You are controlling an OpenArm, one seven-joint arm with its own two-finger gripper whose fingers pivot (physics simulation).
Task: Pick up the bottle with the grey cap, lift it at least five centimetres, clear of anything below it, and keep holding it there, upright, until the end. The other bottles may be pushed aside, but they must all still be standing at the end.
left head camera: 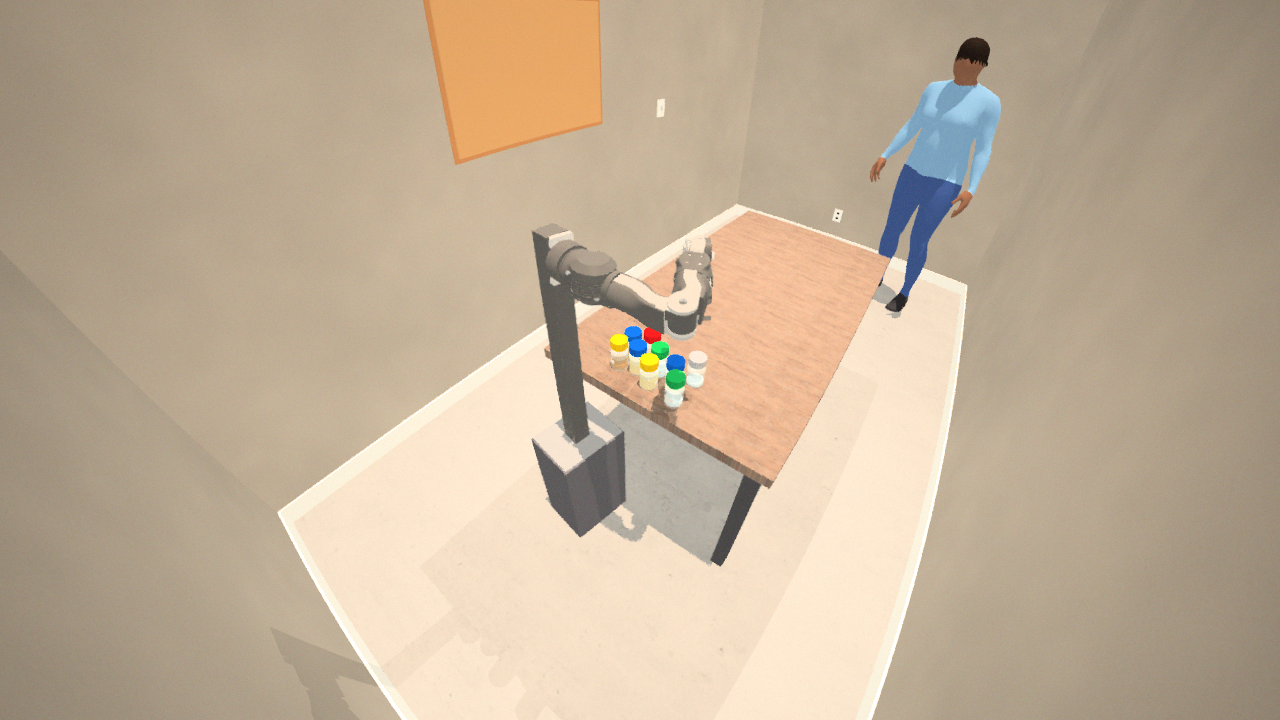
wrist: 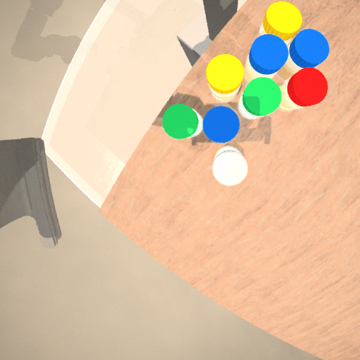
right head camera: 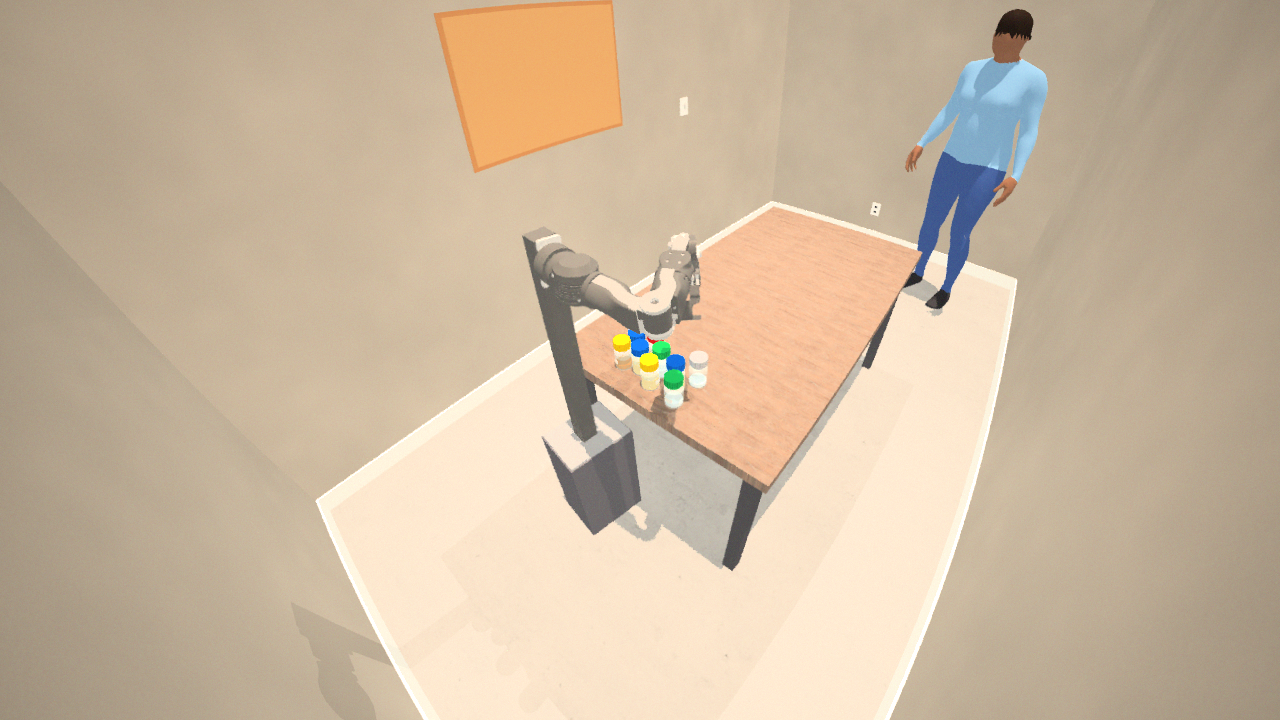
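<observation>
The bottle with the grey cap point(left head camera: 697, 368) point(right head camera: 698, 368) point(wrist: 230, 168) stands upright on the table point(left head camera: 787, 304) point(right head camera: 805, 304) point(wrist: 280, 235), at the outer side of the bottle group; its cap looks nearly white in the wrist view. The nearest bottle has a blue cap point(left head camera: 675, 364) point(right head camera: 675, 364) point(wrist: 221, 124), with a green-capped bottle point(left head camera: 674, 388) point(right head camera: 673, 388) point(wrist: 180, 121) beside that. My gripper point(left head camera: 704, 316) point(right head camera: 690, 315) is open and empty, above the table and beyond the bottles, partly hidden by the arm. One finger shows at the left of the wrist view.
Other bottles stand close together: two yellow-capped point(left head camera: 648, 370) point(wrist: 225, 75), two more blue-capped point(left head camera: 637, 351) point(wrist: 268, 54), another green-capped point(left head camera: 659, 353) point(wrist: 261, 96) and a red-capped one point(left head camera: 652, 334) point(wrist: 307, 87). The table's near edge runs close to them. A person point(left head camera: 935, 134) point(right head camera: 984, 125) stands beyond the far end.
</observation>
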